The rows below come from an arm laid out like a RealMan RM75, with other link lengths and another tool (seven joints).
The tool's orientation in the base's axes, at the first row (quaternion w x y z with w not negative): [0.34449, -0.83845, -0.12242, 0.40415]
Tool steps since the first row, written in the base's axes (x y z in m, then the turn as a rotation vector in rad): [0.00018, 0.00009, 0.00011, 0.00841, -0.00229, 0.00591]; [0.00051, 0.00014, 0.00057, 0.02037, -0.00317, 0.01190]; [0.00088, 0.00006, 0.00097, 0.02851, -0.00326, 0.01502]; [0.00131, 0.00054, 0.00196, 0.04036, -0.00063, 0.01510]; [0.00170, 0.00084, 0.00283, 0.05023, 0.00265, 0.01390]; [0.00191, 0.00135, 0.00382, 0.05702, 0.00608, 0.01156]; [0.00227, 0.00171, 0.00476, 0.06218, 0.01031, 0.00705]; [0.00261, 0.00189, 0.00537, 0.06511, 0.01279, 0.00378]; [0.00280, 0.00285, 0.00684, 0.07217, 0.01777, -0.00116]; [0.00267, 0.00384, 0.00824, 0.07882, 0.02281, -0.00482]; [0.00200, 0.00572, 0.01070, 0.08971, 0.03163, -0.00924]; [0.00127, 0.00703, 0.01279, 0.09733, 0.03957, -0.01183]
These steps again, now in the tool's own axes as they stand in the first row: [0.00009, -0.00015, -0.00014, 0.00080, -0.00294, -0.01008]; [0.00006, -0.00053, -0.00057, 0.00451, -0.00722, -0.02223]; [0.00002, -0.00076, -0.00106, 0.00785, -0.00986, -0.02984]; [-0.00006, -0.00182, -0.00159, 0.01670, -0.01271, -0.03764]; [-0.00018, -0.00265, -0.00213, 0.02535, -0.01502, -0.04307]; [-0.00038, -0.00371, -0.00247, 0.03277, -0.01645, -0.04558]; [-0.00054, -0.00464, -0.00299, 0.04081, -0.01687, -0.04552]; [-0.00059, -0.00521, -0.00343, 0.04583, -0.01669, -0.04514]; [-0.00088, -0.00692, -0.00375, 0.05571, -0.01752, -0.04599]; [-0.00131, -0.00858, -0.00379, 0.06460, -0.01922, -0.04705]; [-0.00230, -0.01158, -0.00345, 0.07850, -0.02349, -0.04919]; [-0.00337, -0.01390, -0.00318, 0.08878, -0.02811, -0.05007]
